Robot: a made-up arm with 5 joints.
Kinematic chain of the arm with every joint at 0, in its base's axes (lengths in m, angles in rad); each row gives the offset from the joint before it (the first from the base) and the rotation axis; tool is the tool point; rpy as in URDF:
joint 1: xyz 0 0 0.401 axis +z
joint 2: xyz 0 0 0 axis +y
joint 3: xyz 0.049 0 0.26 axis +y
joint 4: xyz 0.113 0 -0.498 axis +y
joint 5: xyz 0.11 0 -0.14 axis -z
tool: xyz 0 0 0 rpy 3.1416 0 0
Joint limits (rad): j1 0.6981..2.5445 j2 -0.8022..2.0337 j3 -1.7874..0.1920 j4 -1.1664..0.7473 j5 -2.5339..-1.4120
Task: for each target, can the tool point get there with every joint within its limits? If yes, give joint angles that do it. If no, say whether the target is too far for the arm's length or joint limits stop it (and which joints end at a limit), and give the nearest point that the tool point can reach.
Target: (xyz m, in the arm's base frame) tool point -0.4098 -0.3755 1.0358
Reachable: no: joint limits stop it (at a limit: joint 2, joint 3, joint 4) | nearest point -0.1169 -0.1071 1.1512 | short by 0.414 m
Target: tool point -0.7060 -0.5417 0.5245
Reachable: no: joint limits stop it (at a limit: joint 1, joint 2) | nearest point -0.3494 -0.2932 0.4129 | short by 0.449 m
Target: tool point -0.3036 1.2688 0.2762
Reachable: no: too far | nearest point -0.2033 0.8494 0.3174 | short by 0.433 m
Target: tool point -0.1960 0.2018 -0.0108
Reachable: yes | joints 2.3416 0.6293 -0.2750 -0.7496 -1.6697
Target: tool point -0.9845 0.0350 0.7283
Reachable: no: too far | nearest point -0.6754 0.4592 0.7216 | short by 0.525 m
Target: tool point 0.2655 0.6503 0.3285
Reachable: yes | joints 1.1832 0.1948 -0.9797 0.1396 -1.8486
